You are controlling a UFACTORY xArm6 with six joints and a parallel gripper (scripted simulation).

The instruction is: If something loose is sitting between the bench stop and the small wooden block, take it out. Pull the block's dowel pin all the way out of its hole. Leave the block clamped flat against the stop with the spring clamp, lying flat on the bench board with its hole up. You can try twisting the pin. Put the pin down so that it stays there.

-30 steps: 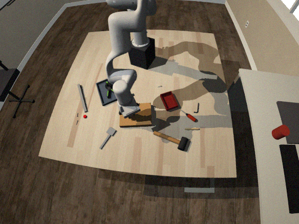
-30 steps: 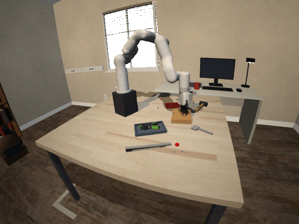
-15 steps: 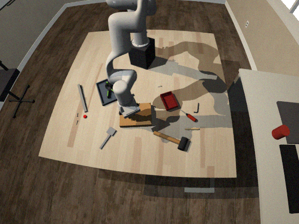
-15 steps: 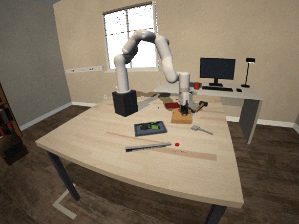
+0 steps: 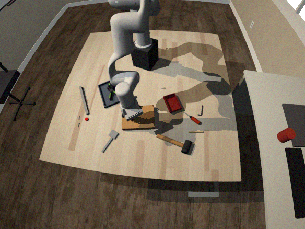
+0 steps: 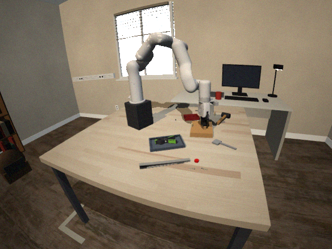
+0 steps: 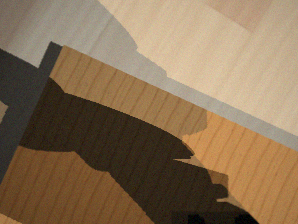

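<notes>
The dowel pin is 20 mm below my hand. Round my hand: tan bench board (50 mm below, 20 mm to the left, 20 mm behind); small wooden block (30 mm below); red bin (200 mm to the left, 180 mm behind, 70 mm below).
</notes>
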